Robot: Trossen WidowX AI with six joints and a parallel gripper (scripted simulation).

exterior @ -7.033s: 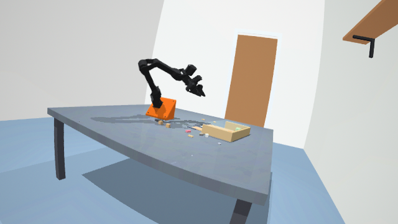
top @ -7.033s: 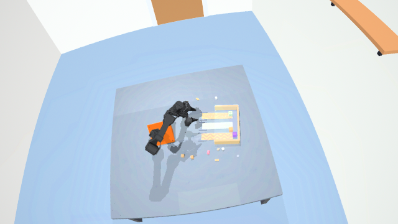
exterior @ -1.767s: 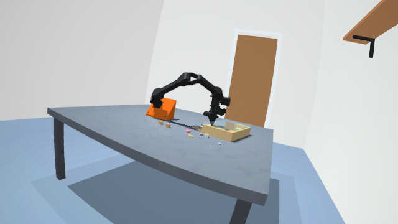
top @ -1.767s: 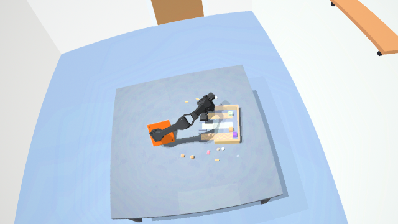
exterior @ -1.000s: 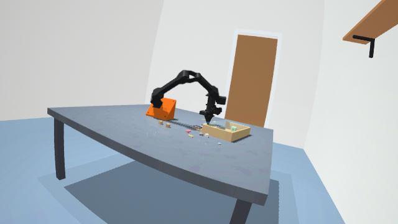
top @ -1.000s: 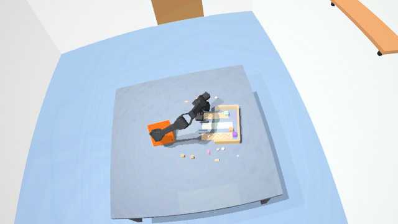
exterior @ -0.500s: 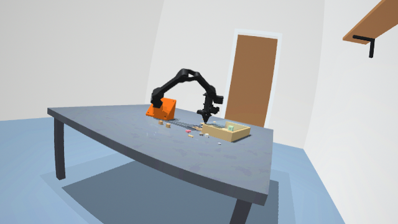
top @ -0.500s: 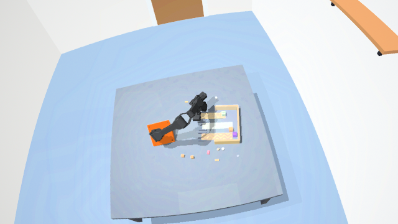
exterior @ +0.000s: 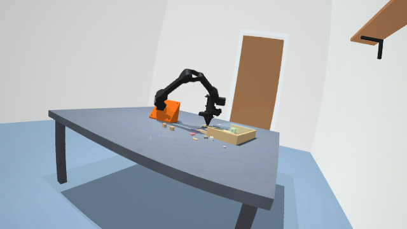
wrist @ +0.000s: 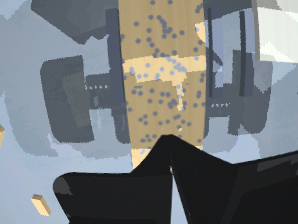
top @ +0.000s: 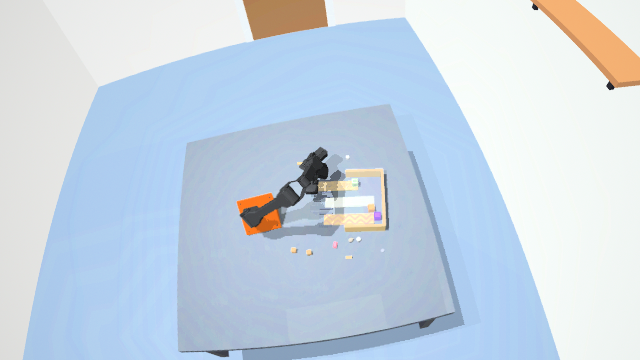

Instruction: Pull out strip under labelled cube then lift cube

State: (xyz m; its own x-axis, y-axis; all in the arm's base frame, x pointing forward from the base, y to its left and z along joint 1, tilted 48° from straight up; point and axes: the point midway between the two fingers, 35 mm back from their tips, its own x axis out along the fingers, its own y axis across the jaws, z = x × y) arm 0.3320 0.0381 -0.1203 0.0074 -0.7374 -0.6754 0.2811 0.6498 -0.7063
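Now: gripper tip 90 mm short of the dotted strip and 30 mm to the left of it. From my gripper tip the other things lie so: labelled cube (200 mm ahead, 50 mm to the right, 10 mm above).
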